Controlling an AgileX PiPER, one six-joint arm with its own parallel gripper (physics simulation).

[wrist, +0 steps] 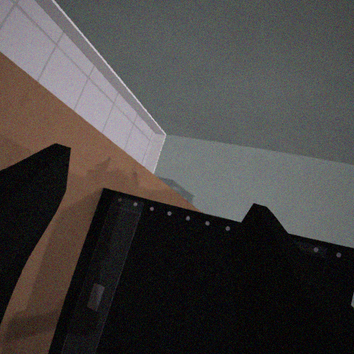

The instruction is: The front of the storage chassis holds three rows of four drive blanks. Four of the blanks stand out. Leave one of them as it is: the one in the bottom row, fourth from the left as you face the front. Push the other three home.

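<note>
The storage chassis (120, 250) is a very dark box that fills the lower middle and right of the wrist view. A row of small pale dots runs along its far edge, and a greyish strip with a small lighter patch runs down its left side. Its surface is too dark to tell single drive blanks, rows or which ones stand out. My gripper (157, 196) is open, its two black fingers wide apart. The left finger shows over the brown surface left of the chassis. The right finger overlaps the chassis in the view; whether it touches cannot be told.
A brown table top (90, 135) runs diagonally at the left, with shadows on it. A white panel with grid lines (75, 75) stands along its far side at the upper left. A faint grey object (179, 188) shows beyond the chassis's far left corner. Grey-green background lies behind.
</note>
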